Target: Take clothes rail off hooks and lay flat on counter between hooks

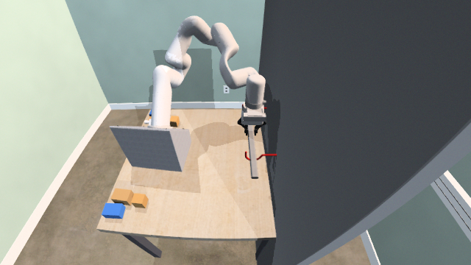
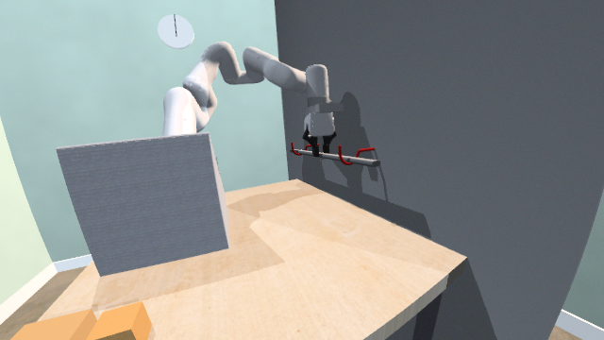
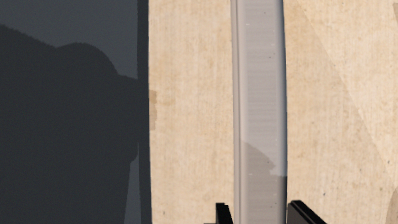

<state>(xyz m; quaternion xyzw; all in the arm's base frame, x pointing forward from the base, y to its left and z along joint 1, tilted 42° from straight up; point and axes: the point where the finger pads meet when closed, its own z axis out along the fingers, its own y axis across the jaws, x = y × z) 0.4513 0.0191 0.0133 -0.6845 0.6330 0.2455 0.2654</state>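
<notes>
My gripper is now 20 mm above the grey clothes rail. From my hand the other things lie so: orange block: 500 mm behind, 250 mm to the left, 190 mm below; blue block: 620 mm behind, 400 mm to the right, 200 mm below.
</notes>
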